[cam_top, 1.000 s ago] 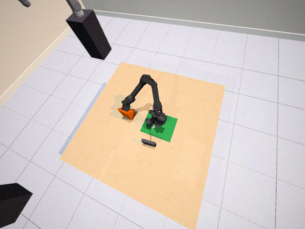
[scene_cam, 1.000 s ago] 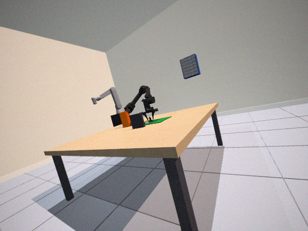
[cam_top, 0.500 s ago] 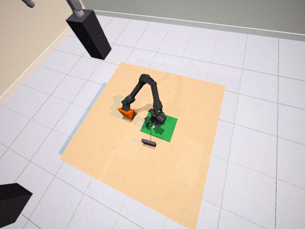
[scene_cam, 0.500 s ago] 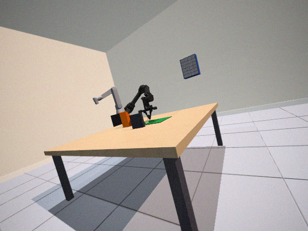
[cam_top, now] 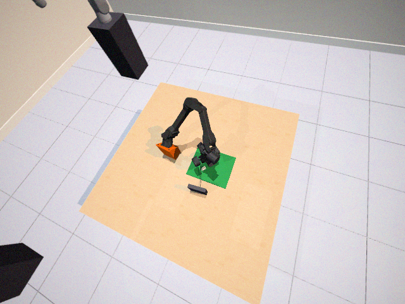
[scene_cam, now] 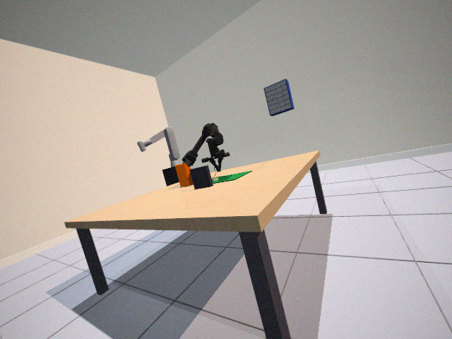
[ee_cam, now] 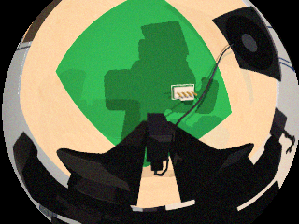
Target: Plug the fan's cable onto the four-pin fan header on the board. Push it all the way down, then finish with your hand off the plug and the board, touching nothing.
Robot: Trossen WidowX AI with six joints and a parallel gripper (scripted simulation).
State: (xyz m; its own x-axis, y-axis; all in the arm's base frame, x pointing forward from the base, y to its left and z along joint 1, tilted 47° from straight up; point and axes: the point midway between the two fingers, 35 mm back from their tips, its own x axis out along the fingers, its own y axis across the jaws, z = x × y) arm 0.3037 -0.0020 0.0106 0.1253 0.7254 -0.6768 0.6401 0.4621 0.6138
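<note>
Right now my gripper tip is 10 mm past the four-pin fan header, 50 mm to the left of it and 60 mm above it. The rest, counted from my gripper tip: green board 30 mm ahead, 10 mm to the right, 80 mm below; black fan 10 mm ahead, 200 mm to the right; black fan plug 10 mm behind, 10 mm above.
</note>
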